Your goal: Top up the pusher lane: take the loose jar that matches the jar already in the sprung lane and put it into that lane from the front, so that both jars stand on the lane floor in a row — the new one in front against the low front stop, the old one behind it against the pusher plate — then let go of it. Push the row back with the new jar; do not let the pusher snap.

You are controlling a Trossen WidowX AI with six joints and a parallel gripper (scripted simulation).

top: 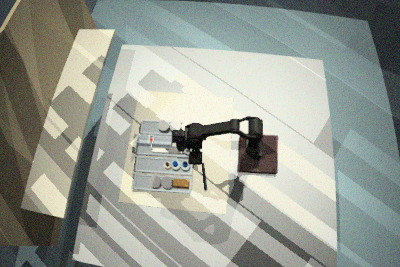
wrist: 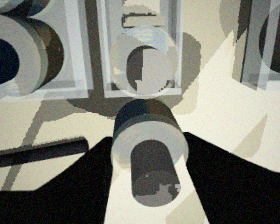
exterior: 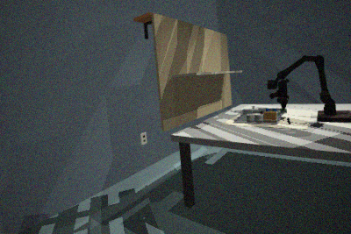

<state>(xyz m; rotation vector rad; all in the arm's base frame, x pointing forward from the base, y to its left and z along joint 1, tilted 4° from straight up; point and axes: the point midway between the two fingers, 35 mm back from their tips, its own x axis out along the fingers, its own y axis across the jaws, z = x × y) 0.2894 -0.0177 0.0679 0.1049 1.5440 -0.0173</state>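
The black pen lies 30 mm behind my gripper tip, 120 mm to the left of it and 50 mm below it. From my gripper tip the other things lie so: red mark (230 mm ahead, 60 mm to the right, 10 mm above); then sprung lane (190 mm ahead, 40 mm to the right, 40 mm below).
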